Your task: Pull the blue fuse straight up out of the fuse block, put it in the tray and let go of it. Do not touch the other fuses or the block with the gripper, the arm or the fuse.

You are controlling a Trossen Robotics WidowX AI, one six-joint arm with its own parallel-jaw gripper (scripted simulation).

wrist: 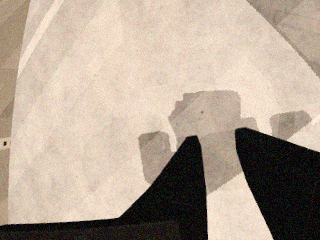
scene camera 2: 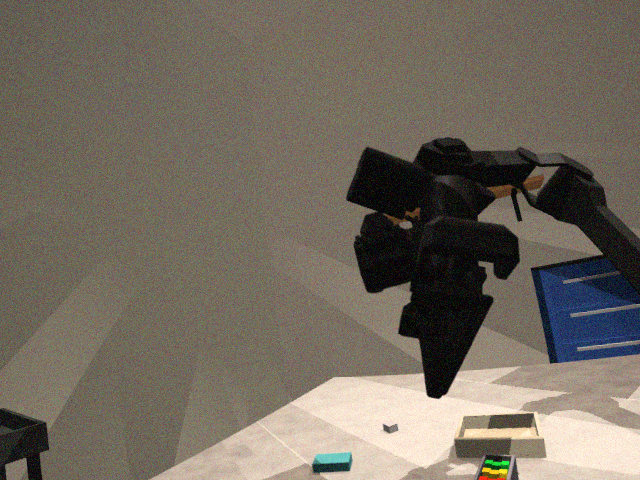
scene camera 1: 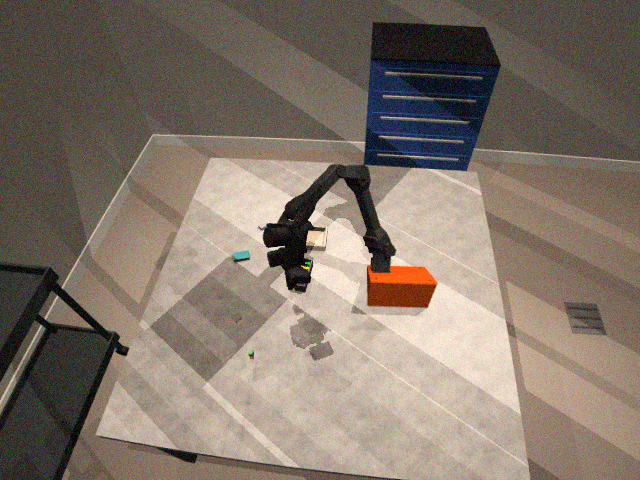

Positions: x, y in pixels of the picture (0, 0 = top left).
my gripper: wrist 216, 142; scene camera 2; scene camera 1
same spot on my gripper: (scene camera 1: 290, 258) = (scene camera 2: 430, 254)
